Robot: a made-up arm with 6 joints. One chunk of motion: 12 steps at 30 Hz.
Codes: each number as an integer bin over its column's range. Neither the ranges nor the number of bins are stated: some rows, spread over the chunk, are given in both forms.
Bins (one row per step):
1: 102 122 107 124 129 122
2: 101 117 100 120 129 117
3: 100 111 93 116 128 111
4: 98 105 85 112 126 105
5: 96 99 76 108 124 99
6: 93 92 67 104 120 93
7: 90 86 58 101 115 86
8: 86 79 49 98 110 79
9: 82 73 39 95 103 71
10: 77 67 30 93 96 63
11: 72 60 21 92 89 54
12: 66 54 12 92 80 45
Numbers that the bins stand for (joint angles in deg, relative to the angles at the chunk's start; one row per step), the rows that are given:
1: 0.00 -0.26 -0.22 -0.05 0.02 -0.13
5: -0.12 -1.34 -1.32 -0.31 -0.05 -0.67
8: -0.31 -2.28 -2.27 -0.46 -0.27 -1.14
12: -0.71 -3.46 -3.58 -0.56 -0.75 -1.94
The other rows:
2: -0.02 -0.49 -0.47 -0.12 0.02 -0.25
3: -0.04 -0.78 -0.72 -0.18 0.01 -0.39
4: -0.08 -1.06 -1.00 -0.24 -0.02 -0.53
6: -0.18 -1.67 -1.64 -0.37 -0.12 -0.81
7: -0.24 -1.95 -1.95 -0.42 -0.20 -0.98
9: -0.39 -2.56 -2.62 -0.51 -0.38 -1.33
10: -0.49 -2.85 -2.94 -0.54 -0.49 -1.52
11: -0.59 -3.18 -3.26 -0.56 -0.60 -1.73

